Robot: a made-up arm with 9 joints. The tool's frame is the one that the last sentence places.
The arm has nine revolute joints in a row. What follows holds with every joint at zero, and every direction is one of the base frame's. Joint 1 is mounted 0.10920 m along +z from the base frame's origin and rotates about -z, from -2.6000 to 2.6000 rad. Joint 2 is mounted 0.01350 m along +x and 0.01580 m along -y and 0.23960 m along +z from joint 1 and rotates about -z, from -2.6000 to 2.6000 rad. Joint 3 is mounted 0.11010 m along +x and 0.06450 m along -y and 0.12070 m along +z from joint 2 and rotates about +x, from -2.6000 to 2.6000 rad. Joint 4 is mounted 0.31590 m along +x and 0.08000 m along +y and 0.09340 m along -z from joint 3 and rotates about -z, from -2.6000 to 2.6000 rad. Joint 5 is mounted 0.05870 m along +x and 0.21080 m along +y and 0.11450 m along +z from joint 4 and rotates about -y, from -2.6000 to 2.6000 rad. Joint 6 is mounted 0.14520 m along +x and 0.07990 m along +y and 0.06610 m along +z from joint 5 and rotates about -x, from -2.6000 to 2.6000 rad. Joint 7 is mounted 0.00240 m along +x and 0.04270 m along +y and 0.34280 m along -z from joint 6 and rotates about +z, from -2.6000 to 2.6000 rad. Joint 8 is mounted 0.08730 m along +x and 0.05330 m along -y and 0.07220 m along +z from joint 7 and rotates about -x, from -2.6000 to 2.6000 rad. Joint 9 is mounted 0.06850 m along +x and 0.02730 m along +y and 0.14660 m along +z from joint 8 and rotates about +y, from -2.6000 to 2.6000 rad. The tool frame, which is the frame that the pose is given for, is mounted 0.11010 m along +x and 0.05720 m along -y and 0.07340 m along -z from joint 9; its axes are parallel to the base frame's.
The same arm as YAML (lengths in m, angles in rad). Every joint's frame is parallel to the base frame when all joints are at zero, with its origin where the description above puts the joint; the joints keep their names.
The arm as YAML. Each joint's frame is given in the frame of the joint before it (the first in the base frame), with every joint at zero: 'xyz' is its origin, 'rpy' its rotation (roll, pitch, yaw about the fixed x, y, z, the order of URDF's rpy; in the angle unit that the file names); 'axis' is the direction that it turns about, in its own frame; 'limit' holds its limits. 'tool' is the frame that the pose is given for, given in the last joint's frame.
units:
  length: m
  angle: rad
joints:
  - name: joint 1
    type: revolute
    origin:
      xyz: [0.0, 0.0, 0.1092]
      rpy: [0.0, 0.0, 0.0]
    axis: [0.0, 0.0, -1.0]
    limit:
      lower: -2.6
      upper: 2.6
  - name: joint 2
    type: revolute
    origin:
      xyz: [0.0135, -0.0158, 0.2396]
      rpy: [0.0, 0.0, 0.0]
    axis: [0.0, 0.0, -1.0]
    limit:
      lower: -2.6
      upper: 2.6
  - name: joint 3
    type: revolute
    origin:
      xyz: [0.1101, -0.0645, 0.1207]
      rpy: [0.0, 0.0, 0.0]
    axis: [1.0, 0.0, 0.0]
    limit:
      lower: -2.6
      upper: 2.6
  - name: joint 4
    type: revolute
    origin:
      xyz: [0.3159, 0.08, -0.0934]
      rpy: [0.0, 0.0, 0.0]
    axis: [0.0, 0.0, -1.0]
    limit:
      lower: -2.6
      upper: 2.6
  - name: joint 5
    type: revolute
    origin:
      xyz: [0.0587, 0.2108, 0.1145]
      rpy: [0.0, 0.0, 0.0]
    axis: [0.0, -1.0, 0.0]
    limit:
      lower: -2.6
      upper: 2.6
  - name: joint 6
    type: revolute
    origin:
      xyz: [0.1452, 0.0799, 0.0661]
      rpy: [0.0, 0.0, 0.0]
    axis: [-1.0, 0.0, 0.0]
    limit:
      lower: -2.6
      upper: 2.6
  - name: joint 7
    type: revolute
    origin:
      xyz: [0.0024, 0.0427, -0.3428]
      rpy: [0.0, 0.0, 0.0]
    axis: [0.0, 0.0, 1.0]
    limit:
      lower: -2.6
      upper: 2.6
  - name: joint 8
    type: revolute
    origin:
      xyz: [0.0873, -0.0533, 0.0722]
      rpy: [0.0, 0.0, 0.0]
    axis: [-1.0, 0.0, 0.0]
    limit:
      lower: -2.6
      upper: 2.6
  - name: joint 9
    type: revolute
    origin:
      xyz: [0.0685, 0.0273, 0.1466]
      rpy: [0.0, 0.0, 0.0]
    axis: [0.0, 1.0, 0.0]
    limit:
      lower: -2.6
      upper: 2.6
tool:
  origin:
    xyz: [0.1101, -0.0572, -0.0734]
    rpy: [0.0, 0.0, 0.0]

